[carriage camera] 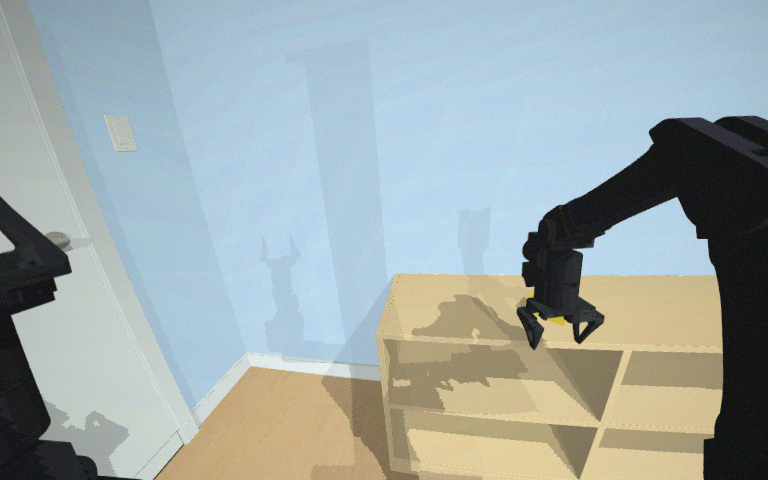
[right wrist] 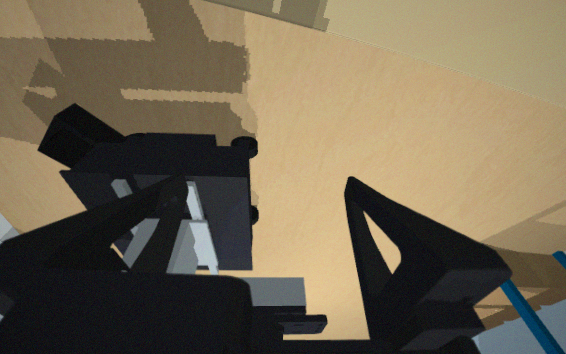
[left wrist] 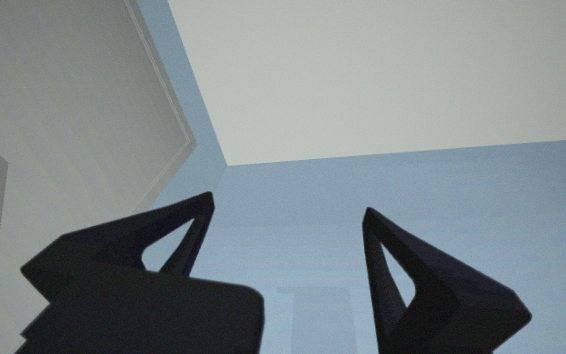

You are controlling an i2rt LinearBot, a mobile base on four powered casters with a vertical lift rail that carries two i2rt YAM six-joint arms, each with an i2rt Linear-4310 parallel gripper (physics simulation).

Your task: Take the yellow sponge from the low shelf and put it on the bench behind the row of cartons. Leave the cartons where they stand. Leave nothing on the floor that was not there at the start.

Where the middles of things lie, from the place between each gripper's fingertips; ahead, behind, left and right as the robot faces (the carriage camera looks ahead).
I see my right gripper 660 mm to the right of the open box (right wrist: 73, 132), 610 mm above it and 430 mm past it.
I see the open box 14 cm behind my left hand, 4 cm to the left of it and 103 cm below it.
